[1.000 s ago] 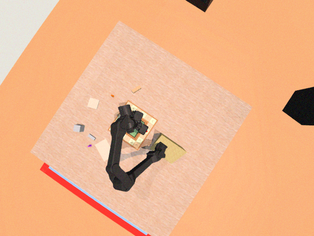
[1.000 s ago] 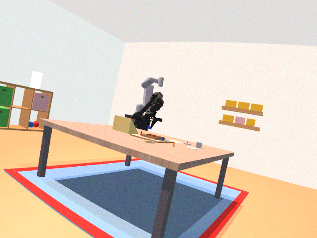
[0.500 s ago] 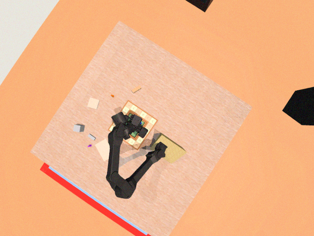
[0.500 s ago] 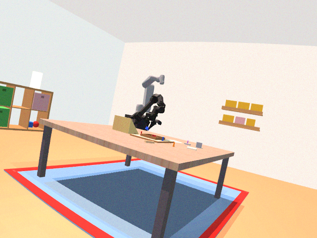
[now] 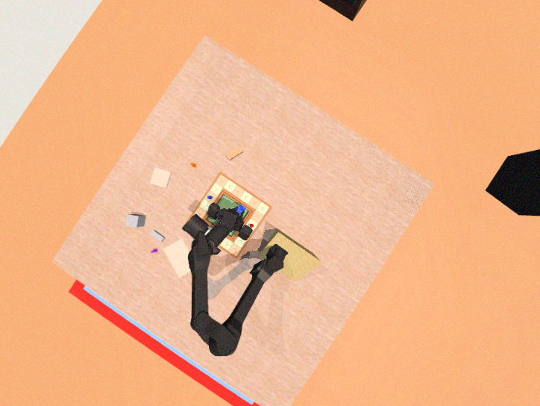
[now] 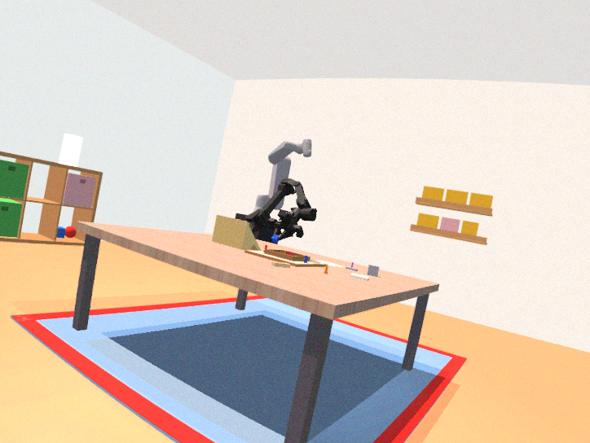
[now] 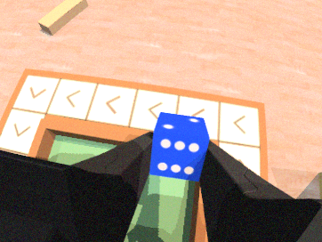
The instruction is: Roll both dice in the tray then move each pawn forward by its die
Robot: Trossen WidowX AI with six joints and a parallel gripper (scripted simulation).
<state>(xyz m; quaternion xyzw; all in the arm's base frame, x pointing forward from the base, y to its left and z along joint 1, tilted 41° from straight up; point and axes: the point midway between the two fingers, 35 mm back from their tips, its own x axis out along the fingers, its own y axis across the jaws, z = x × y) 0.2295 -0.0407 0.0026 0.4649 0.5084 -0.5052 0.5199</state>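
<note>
Right now my gripper tip is 7 cm past the red pawn, 4 cm to the right of it and 6 cm above it. Also, from my gripper tip: green tray (4 cm ahead, 6 cm to the left, 8 cm below); tan block (18 cm ahead, 18 cm to the right, 8 cm below); blue pawn (16 cm ahead, 5 cm to the left, 6 cm below).
</note>
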